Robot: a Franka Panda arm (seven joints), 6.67 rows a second.
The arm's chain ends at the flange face. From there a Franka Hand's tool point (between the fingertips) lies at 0.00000 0.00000 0.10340 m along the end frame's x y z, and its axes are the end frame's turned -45 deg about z.
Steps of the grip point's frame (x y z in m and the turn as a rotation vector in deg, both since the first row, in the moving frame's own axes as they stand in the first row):
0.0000, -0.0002, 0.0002, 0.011, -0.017, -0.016
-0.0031, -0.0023, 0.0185, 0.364, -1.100, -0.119
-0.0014, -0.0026, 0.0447, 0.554, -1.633, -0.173
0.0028, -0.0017, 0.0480, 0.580, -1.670, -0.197
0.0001, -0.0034, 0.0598, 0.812, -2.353, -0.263
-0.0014, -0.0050, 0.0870, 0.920, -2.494, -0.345
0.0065, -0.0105, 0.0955, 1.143, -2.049, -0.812
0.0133, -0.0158, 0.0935, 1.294, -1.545, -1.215
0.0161, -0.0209, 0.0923, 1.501, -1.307, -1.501
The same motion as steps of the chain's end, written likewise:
-0.0001, -0.0001, 0.0002, -0.004, -0.020, -0.016
-0.0020, -0.0004, 0.0185, -0.520, -1.035, -0.119
0.0000, -0.0022, 0.0447, -0.763, -1.546, -0.173
0.0036, -0.0046, 0.0480, -0.771, -1.591, -0.197
0.0017, -0.0044, 0.0599, -1.090, -2.238, -0.263
-0.0002, -0.0046, 0.0871, -1.113, -2.414, -0.345
0.0012, -0.0132, 0.0956, -0.641, -2.257, -0.812
0.0019, -0.0209, 0.0936, -0.177, -2.007, -1.215
0.0002, -0.0260, 0.0924, 0.137, -1.986, -1.501

